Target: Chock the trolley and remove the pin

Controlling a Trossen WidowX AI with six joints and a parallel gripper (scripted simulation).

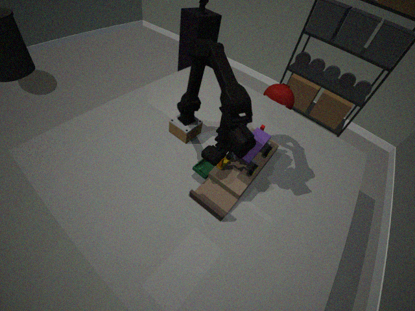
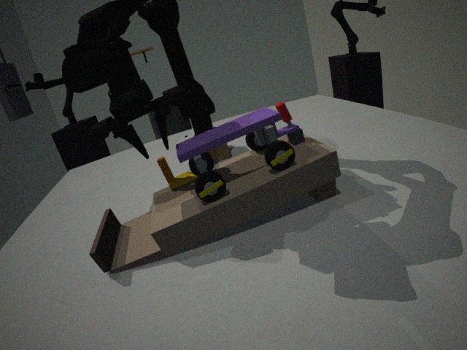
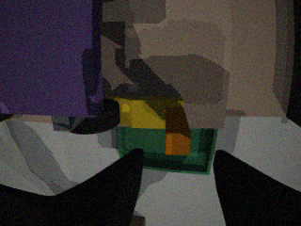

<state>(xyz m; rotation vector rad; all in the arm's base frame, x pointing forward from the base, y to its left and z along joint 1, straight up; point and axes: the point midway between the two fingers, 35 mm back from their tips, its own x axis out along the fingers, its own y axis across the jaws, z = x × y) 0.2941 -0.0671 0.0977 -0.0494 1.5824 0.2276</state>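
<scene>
The yellow chock is 3 cm to the left of my gripper tip and 5 cm below it. Round my gripper tip: green tray 6 cm behind, 1 cm to the left, 14 cm below; trolley 3 cm ahead, 14 cm to the left, 2 cm below; brown ramp 4 cm ahead, 14 cm to the left, 9 cm below.
</scene>
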